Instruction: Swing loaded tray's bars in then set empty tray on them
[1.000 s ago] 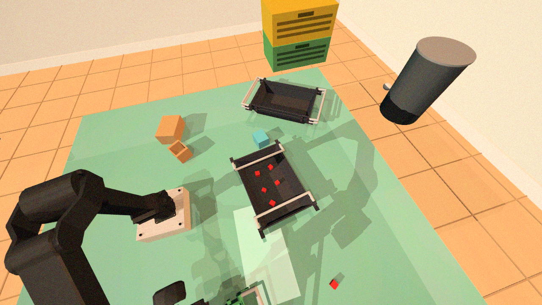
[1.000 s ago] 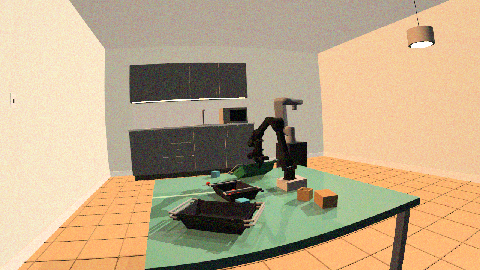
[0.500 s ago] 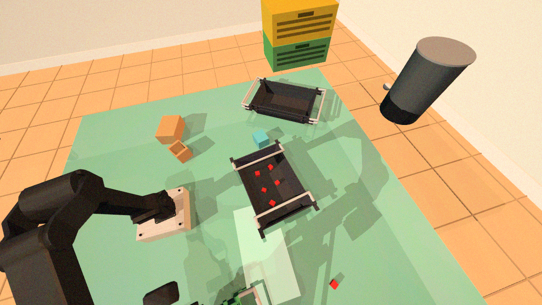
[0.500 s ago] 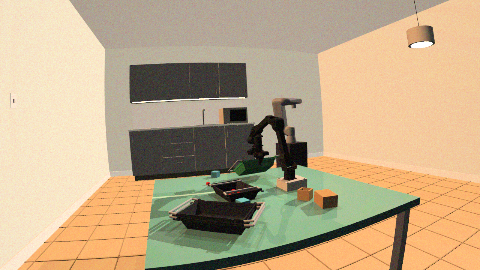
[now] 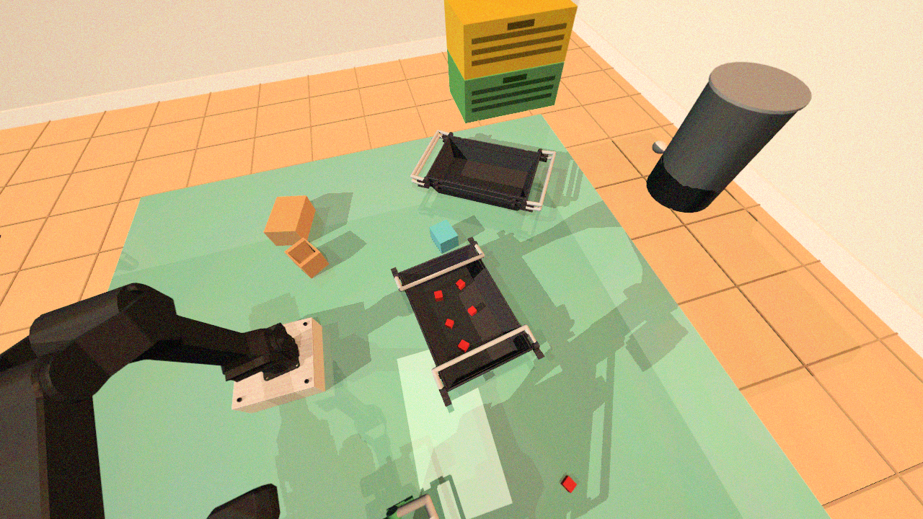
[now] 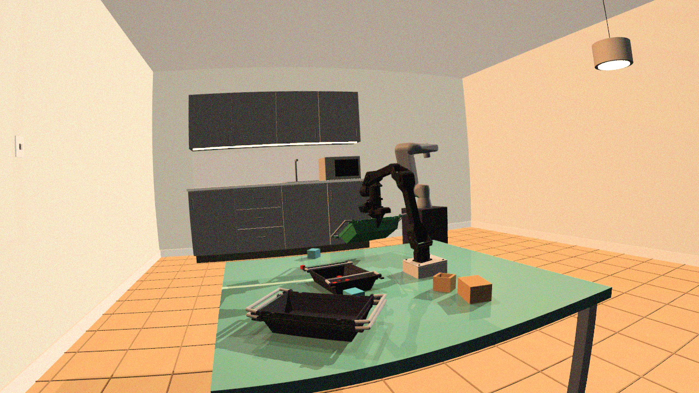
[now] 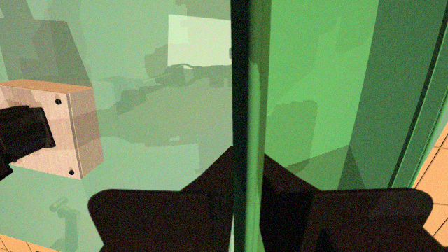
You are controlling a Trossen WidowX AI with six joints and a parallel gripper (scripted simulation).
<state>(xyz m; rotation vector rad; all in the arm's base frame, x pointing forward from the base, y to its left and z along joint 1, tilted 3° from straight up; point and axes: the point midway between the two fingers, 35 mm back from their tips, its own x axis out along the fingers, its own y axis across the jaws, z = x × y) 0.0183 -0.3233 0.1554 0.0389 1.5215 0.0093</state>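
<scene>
Now: gripper tip 80 mm to the left of the green tray and 10 mm above it.
</scene>
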